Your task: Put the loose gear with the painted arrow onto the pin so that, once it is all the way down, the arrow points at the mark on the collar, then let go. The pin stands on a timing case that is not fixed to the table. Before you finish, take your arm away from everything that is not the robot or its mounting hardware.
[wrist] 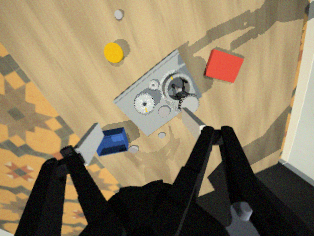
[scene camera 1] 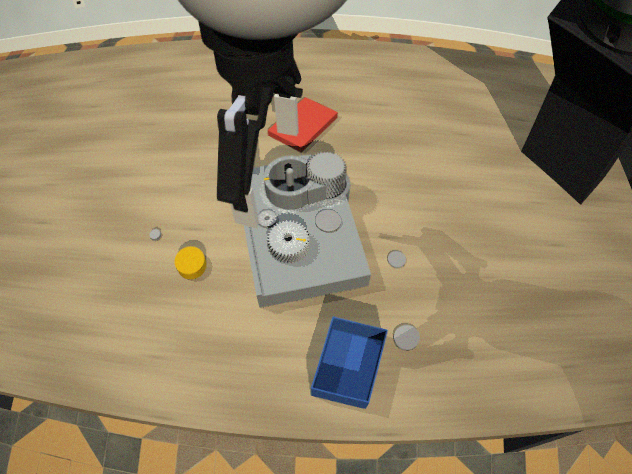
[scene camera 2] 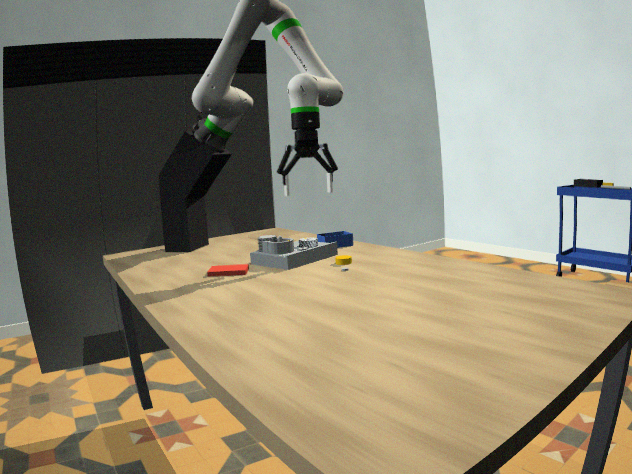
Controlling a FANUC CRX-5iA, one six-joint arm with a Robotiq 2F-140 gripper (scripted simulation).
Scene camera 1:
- my gripper: 268,174
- red block: 314,118
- blue bin: 349,364
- yellow puck: 190,262
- grey timing case: 336,262
